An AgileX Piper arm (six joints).
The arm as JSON. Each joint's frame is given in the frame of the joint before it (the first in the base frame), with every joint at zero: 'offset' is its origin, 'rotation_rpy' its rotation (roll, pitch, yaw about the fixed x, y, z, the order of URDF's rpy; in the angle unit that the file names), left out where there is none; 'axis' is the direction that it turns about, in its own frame. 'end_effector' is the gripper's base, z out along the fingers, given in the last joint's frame.
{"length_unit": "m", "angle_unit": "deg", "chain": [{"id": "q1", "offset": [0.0, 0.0, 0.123], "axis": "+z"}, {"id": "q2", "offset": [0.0, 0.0, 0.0], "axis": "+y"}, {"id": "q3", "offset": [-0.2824, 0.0, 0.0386], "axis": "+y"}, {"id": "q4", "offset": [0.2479, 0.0, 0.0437], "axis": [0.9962, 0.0, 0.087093]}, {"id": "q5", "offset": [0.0, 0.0, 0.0], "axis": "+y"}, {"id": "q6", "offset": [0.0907, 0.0, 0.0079], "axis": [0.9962, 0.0, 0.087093]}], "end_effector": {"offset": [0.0, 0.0, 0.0], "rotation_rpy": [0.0, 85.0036, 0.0]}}
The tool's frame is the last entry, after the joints.
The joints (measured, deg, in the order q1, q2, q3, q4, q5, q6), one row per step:
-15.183 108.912 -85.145 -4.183 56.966 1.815
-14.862 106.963 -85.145 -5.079 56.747 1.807
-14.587 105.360 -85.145 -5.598 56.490 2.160
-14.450 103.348 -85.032 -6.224 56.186 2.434
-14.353 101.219 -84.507 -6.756 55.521 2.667
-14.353 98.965 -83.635 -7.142 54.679 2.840
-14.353 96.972 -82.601 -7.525 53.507 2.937
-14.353 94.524 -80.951 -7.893 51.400 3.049
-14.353 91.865 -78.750 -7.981 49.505 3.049
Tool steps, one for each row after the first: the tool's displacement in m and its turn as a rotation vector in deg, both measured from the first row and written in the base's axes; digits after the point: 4 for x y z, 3 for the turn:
-0.0031 0.0019 0.0136 -1.382 -1.872 0.619
-0.0057 0.0038 0.0247 -2.243 -3.595 0.718
-0.0102 0.0051 0.0379 -3.303 -5.616 0.776
-0.0156 0.0065 0.0499 -4.287 -7.723 0.833
-0.0223 0.0078 0.0609 -5.135 -9.810 0.828
-0.0284 0.0090 0.0693 -5.967 -11.798 0.936
-0.0357 0.0107 0.0779 -6.942 -14.544 1.132
-0.0451 0.0133 0.0844 -7.558 -16.803 1.347

